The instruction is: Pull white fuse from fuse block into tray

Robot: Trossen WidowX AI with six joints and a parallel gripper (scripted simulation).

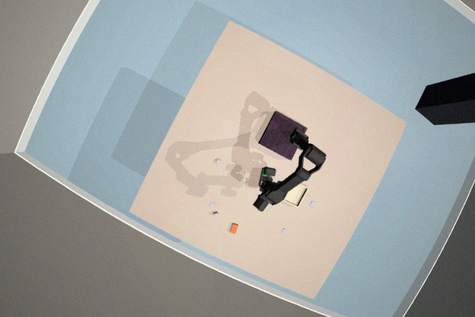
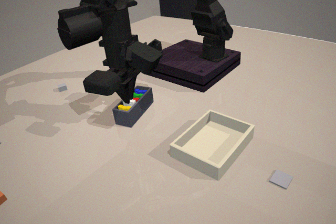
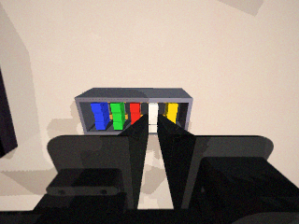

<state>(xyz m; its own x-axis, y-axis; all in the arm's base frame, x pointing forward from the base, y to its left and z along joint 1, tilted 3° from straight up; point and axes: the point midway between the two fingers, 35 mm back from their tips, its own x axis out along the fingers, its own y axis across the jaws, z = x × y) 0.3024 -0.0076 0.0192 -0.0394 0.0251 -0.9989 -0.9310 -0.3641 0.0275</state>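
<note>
The cream tray is 20 cm to the left of my gripper tip, 4 cm below it and 3 cm behind it. The rest, counted from my gripper tip: white fuse (1 cm below).
</note>
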